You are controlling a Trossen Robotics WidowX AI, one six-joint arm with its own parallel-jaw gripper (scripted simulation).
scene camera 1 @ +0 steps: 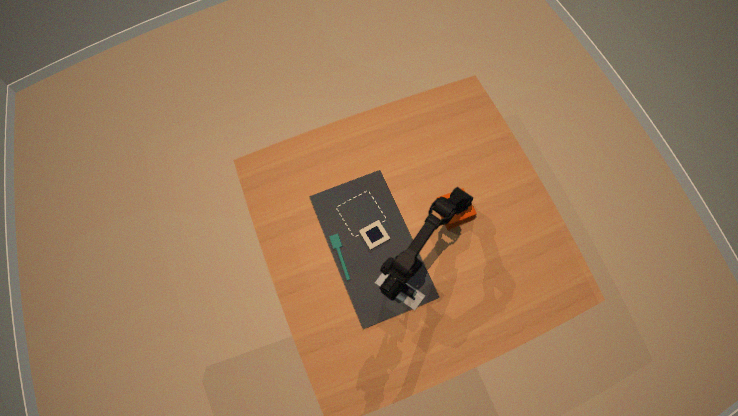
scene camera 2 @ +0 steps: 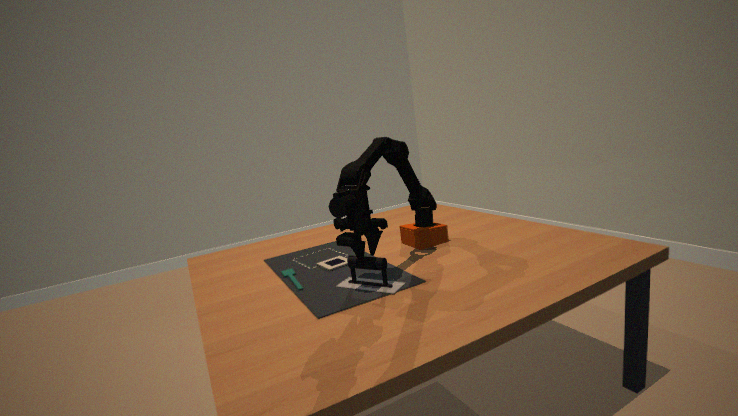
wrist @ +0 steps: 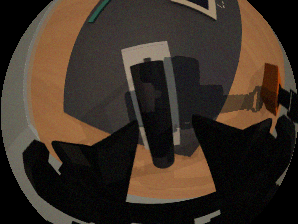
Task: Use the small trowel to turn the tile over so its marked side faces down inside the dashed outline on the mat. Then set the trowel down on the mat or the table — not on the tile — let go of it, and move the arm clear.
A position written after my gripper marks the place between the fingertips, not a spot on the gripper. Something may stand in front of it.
Observation:
My gripper (scene camera 2: 367,258) is open and holds nothing. I also see a grey trowel (scene camera 2: 371,263) and a dark mat (scene camera 1: 363,265).
My gripper also shows in the wrist view (wrist: 165,121). The dark mat is seen too in scene camera 2 (scene camera 2: 320,295) and in the wrist view (wrist: 205,52).

